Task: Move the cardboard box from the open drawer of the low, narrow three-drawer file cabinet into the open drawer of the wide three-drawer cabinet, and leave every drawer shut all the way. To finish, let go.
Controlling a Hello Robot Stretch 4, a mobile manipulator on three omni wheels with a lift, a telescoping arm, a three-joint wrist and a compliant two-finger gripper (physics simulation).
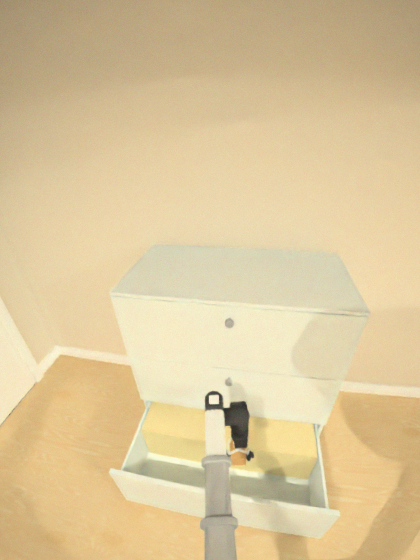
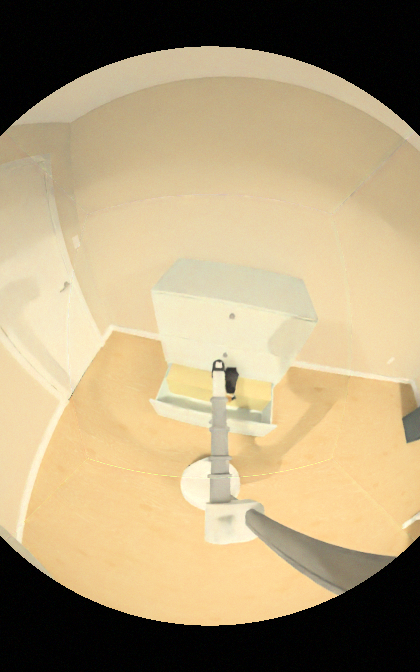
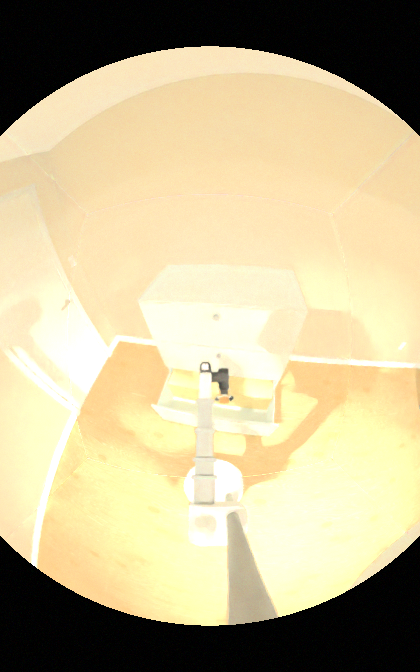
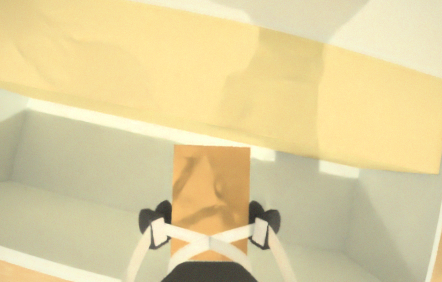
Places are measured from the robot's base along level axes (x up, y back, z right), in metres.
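Pixels of known places: gripper, fingertip midpoint: point(image 1: 237, 458) point(image 4: 209, 216).
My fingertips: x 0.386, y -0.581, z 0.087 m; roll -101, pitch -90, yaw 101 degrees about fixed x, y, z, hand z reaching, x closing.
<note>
For each thing: its top centre in the pictures, then the offset to it from my fingertips. "spot": a spot on its surface instead.
- orange-brown cardboard box, top centre: point(image 4: 210, 204) point(image 1: 237, 447) dy -0.021, dx +0.050, dz +0.001 m
- open bottom drawer, surface spot: point(image 4: 60, 215) spot: dy +0.056, dx -0.217, dz -0.279 m
The orange-brown cardboard box point(image 1: 238, 459) point(image 3: 224, 399) point(image 4: 211, 175) is between the fingers of my gripper point(image 1: 240, 454) point(image 4: 209, 216), which is shut on it. Gripper and box are over the open bottom drawer point(image 1: 165, 492) point(image 2: 185, 411) point(image 4: 60, 215) of the wide white cabinet point(image 1: 270, 340) point(image 2: 200, 315) point(image 3: 185, 320), in front of the yellow block. How far the box reaches into the drawer is hard to tell. The cabinet's upper two drawers look shut. The low, narrow file cabinet cannot be made out for certain.
A long yellow block point(image 1: 175, 430) point(image 2: 190, 384) point(image 4: 150, 75) fills the back part of the open drawer. A door point(image 2: 30, 260) is at the left. A blue-grey object point(image 2: 413, 426) shows at the right edge. My round white base point(image 2: 194, 487) stands in front of the drawer.
</note>
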